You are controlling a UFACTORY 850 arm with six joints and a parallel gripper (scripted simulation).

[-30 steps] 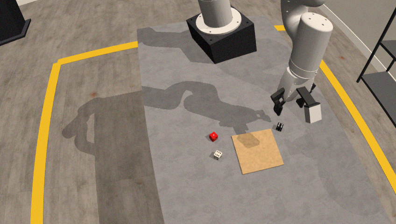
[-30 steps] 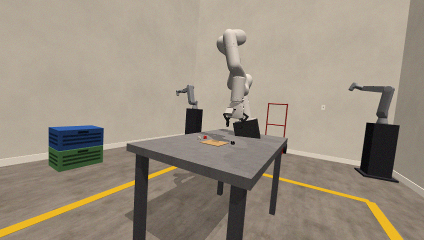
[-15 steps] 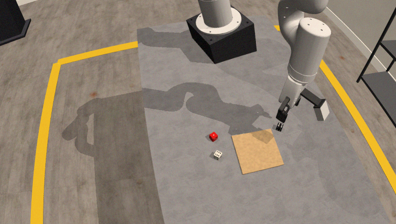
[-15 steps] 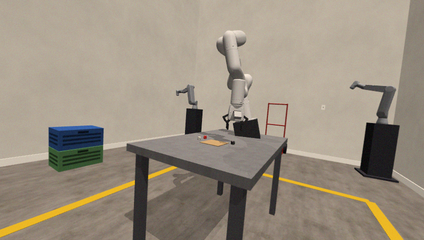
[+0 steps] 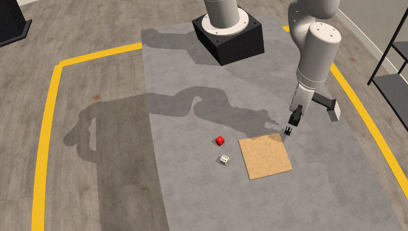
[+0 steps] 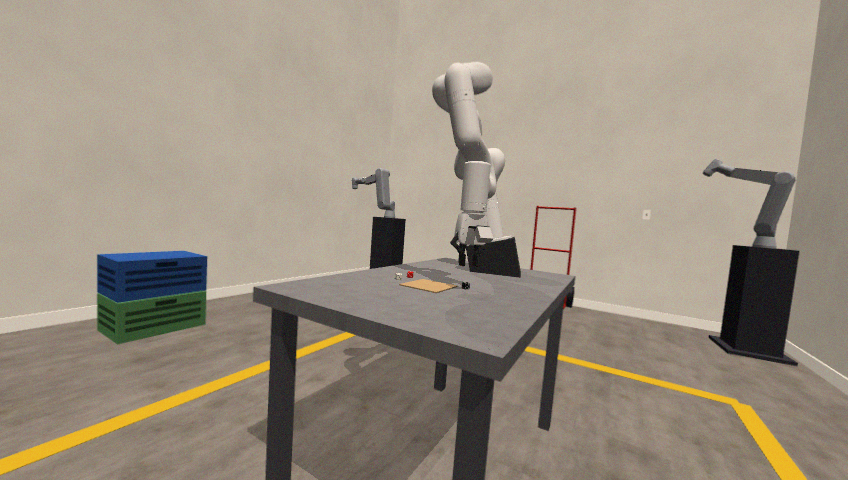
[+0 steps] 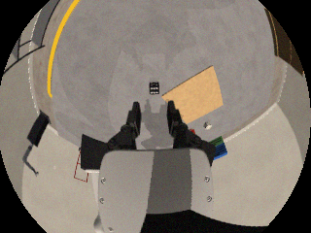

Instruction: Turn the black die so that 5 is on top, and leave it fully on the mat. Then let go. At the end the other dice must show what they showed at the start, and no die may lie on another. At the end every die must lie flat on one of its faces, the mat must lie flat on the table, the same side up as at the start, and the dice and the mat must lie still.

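Right now my hand is 9 cm above the black die. Round my hand: white die 24 cm to the right, 9 cm below, 3 cm ahead; then mat 11 cm to the right, 9 cm below, 5 cm ahead; then red die 23 cm to the right, 9 cm below, 4 cm behind.
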